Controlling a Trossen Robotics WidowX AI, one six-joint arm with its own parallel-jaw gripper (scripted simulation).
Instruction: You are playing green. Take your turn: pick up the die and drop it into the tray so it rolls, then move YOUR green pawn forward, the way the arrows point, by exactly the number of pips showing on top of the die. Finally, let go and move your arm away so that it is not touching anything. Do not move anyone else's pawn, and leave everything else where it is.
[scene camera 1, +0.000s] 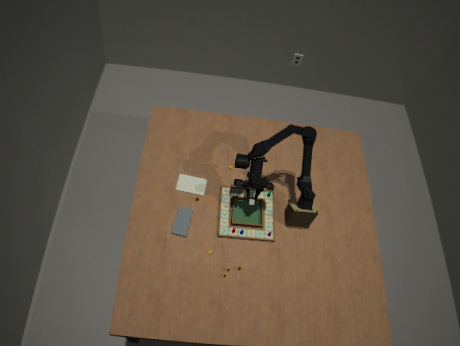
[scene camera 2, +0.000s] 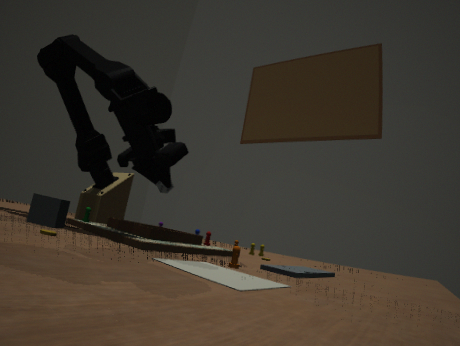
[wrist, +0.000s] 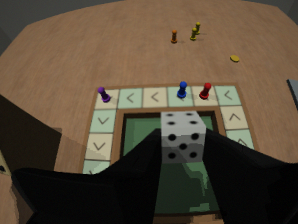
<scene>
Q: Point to my gripper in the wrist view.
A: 179, 133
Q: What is my gripper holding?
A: A white die.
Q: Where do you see a green felt tray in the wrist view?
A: At 182, 186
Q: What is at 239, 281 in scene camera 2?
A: A white sheet.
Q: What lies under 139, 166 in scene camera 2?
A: My gripper.
</scene>
